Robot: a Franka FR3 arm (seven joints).
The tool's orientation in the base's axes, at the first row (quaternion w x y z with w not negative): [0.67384 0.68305 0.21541 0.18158]
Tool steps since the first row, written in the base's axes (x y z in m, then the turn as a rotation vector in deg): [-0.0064 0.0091 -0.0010 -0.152 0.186 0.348]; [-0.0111 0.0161 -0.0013 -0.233 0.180 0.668]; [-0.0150 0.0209 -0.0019 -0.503 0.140 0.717]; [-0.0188 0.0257 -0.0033 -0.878 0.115 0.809]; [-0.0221 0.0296 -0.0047 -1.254 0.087 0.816]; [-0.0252 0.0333 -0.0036 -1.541 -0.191 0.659]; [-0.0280 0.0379 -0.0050 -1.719 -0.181 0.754]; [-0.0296 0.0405 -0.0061 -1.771 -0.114 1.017]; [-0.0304 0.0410 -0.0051 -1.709 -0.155 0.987]
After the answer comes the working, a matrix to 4 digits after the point.
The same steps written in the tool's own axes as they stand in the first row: [-0.0004 -0.0013 -0.0111 -0.042 0.340 -0.248]; [-0.0006 -0.0018 -0.0195 -0.127 0.656 -0.294]; [-0.0013 -0.0026 -0.0256 -0.378 0.691 -0.407]; [-0.0018 -0.0042 -0.0317 -0.711 0.765 -0.591]; [-0.0024 -0.0058 -0.0367 -1.043 0.753 -0.770]; [-0.0031 -0.0048 -0.0415 -1.427 0.582 -0.686]; [-0.0029 -0.0063 -0.0469 -1.576 0.668 -0.793]; [-0.0028 -0.0075 -0.0499 -1.594 0.928 -0.884]; [-0.0033 -0.0066 -0.0508 -1.563 0.901 -0.815]
The tool's axes in the first row as the columns of a matrix, in the base's axes (rounded; the answer above uses it unrounded):
[0.8413 0.0496 0.5384]
[0.5390 0.0009 -0.8423]
[-0.0422 0.9988 -0.0259]

